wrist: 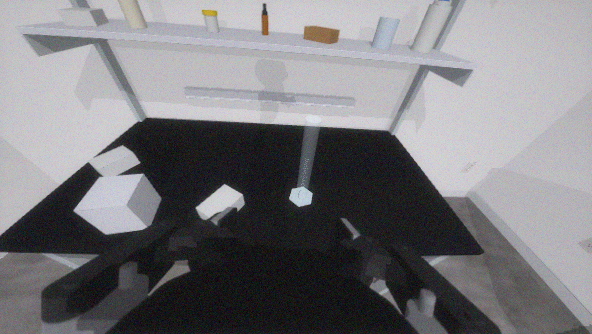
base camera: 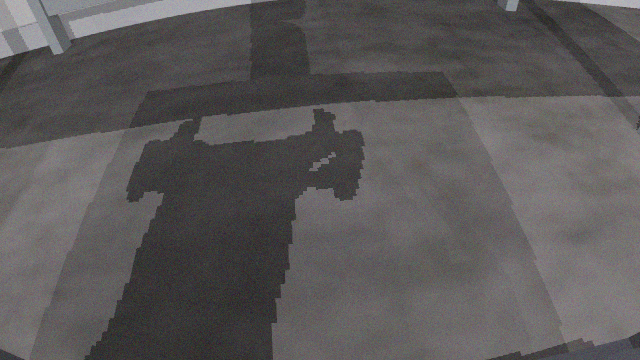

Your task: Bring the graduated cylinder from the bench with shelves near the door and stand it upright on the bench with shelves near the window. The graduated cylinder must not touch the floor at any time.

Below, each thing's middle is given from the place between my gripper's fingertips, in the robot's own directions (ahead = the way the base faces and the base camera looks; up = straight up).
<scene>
My hand is 350 mm short of the graduated cylinder (wrist: 300, 196), 250 mm above it and 60 mm to the left of it.
</scene>
